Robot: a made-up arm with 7 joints.
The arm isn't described. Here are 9 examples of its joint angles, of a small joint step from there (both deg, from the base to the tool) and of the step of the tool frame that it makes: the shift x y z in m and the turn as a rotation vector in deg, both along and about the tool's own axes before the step.
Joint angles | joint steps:
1: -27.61 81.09 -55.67 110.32 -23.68 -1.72 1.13 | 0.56 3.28 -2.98 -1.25 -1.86 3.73 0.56
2: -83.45 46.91 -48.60 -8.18 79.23 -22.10 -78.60 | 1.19 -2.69 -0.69 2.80 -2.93 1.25 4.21
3: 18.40 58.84 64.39 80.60 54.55 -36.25 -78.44 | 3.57 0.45 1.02 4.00 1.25 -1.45 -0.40
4: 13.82 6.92 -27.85 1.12 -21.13 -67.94 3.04 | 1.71 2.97 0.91 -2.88 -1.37 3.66 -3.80
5: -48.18 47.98 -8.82 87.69 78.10 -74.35 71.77 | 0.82 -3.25 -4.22 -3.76 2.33 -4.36 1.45
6: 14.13 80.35 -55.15 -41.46 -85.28 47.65 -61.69 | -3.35 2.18 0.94 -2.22 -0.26 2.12 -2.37
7: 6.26 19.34 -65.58 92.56 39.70 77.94 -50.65 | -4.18 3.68 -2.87 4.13 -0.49 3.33 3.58
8: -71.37 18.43 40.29 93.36 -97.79 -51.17 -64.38 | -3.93 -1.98 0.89 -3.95 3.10 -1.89 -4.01
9: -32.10 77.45 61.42 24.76 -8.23 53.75 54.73 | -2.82 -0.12 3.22 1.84 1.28 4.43 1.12
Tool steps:
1: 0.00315 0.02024 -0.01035 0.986 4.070 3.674
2: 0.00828 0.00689 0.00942 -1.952 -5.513 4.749
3: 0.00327 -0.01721 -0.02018 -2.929 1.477 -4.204
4: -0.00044 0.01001 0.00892 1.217 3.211 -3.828
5: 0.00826 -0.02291 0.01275 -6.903 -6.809 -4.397
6: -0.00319 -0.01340 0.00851 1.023 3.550 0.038
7: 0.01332 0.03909 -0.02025 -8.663 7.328 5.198
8: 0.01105 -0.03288 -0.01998 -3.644 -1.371 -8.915
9: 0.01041 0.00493 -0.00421 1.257 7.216 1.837
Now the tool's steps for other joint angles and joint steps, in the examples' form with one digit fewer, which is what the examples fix.
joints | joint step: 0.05 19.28 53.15 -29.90 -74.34 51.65 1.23 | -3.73 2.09 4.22 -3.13 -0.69 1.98 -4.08
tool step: -0.0035 -0.0158 0.0219 4.44 -4.44 -7.33
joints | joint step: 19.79 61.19 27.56 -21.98 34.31 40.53 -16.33 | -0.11 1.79 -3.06 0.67 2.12 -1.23 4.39
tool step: 0.0016 -0.0052 0.0069 4.29 -2.34 3.97
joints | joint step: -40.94 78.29 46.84 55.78 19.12 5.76 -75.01 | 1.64 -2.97 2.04 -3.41 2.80 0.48 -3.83
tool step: 0.0078 -0.0064 -0.0041 0.76 1.40 -4.16
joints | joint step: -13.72 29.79 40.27 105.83 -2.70 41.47 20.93 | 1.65 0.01 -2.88 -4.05 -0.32 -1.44 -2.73
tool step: 0.0018 0.0106 0.0081 -0.58 -4.39 0.21
